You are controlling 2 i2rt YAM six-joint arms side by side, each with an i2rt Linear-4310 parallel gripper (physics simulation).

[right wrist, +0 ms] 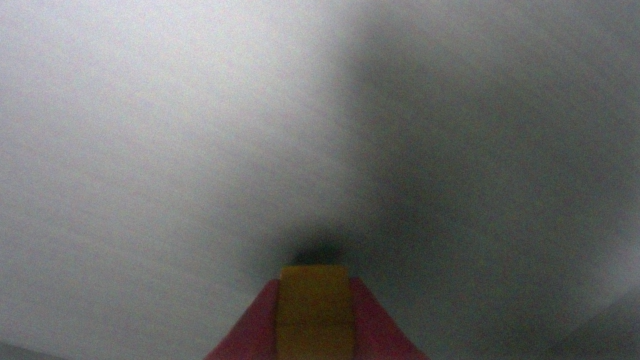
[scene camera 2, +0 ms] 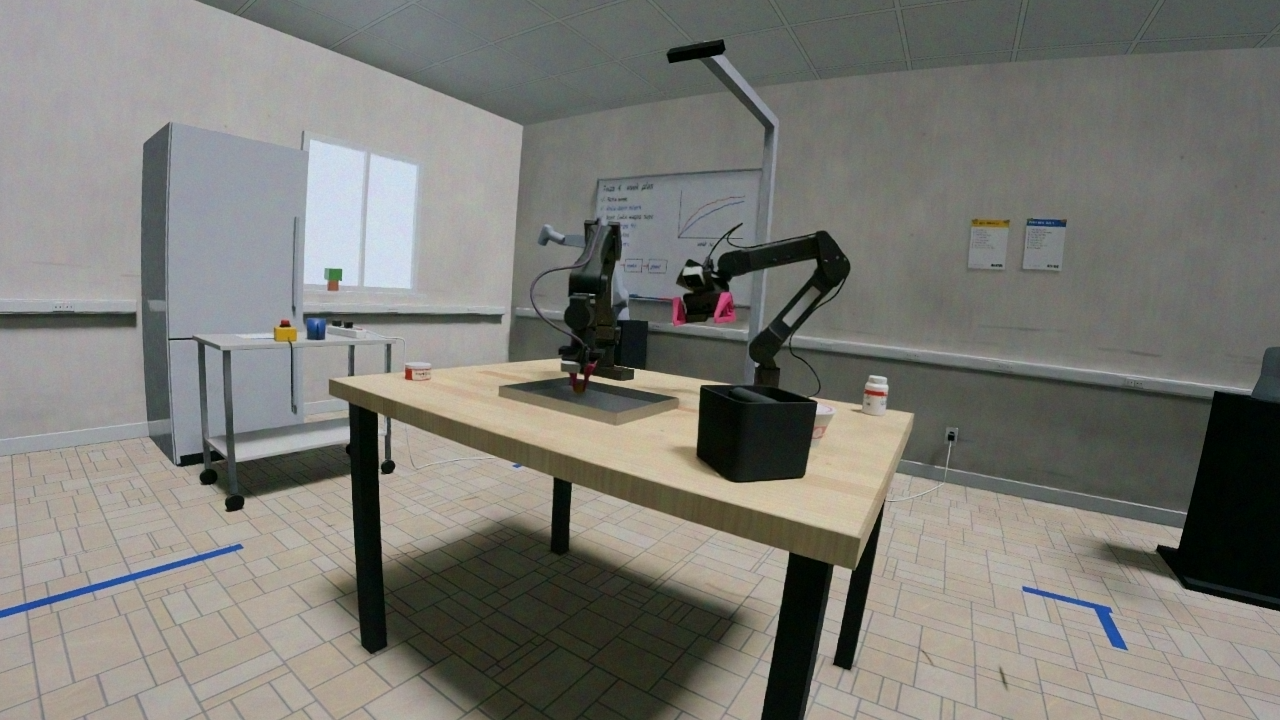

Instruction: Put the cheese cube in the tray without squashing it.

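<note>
The yellow-orange cheese cube (scene camera 2: 580,387) (right wrist: 315,300) sits between the pink-red fingers of my right gripper (scene camera 2: 582,379) (right wrist: 315,293), which is shut on it. The cube is upright and low inside the grey metal tray (scene camera 2: 646,411) (right wrist: 150,125), near the tray's floor. In the right wrist view a small dark shadow lies right beside the cube on the tray floor. Whether the cube's underside touches the floor cannot be told. My left gripper (scene camera 2: 703,311) is open and empty, high above the back of the table, to the right of the tray.
A black bin (scene camera 2: 756,438) with a dark grey thing inside stands at the front right of the table (scene camera 2: 501,429). A bowl (scene camera 2: 821,420) is partly hidden behind it. A white bottle (scene camera 2: 875,394) stands at the right, and a small jar (scene camera 2: 417,370) at the left.
</note>
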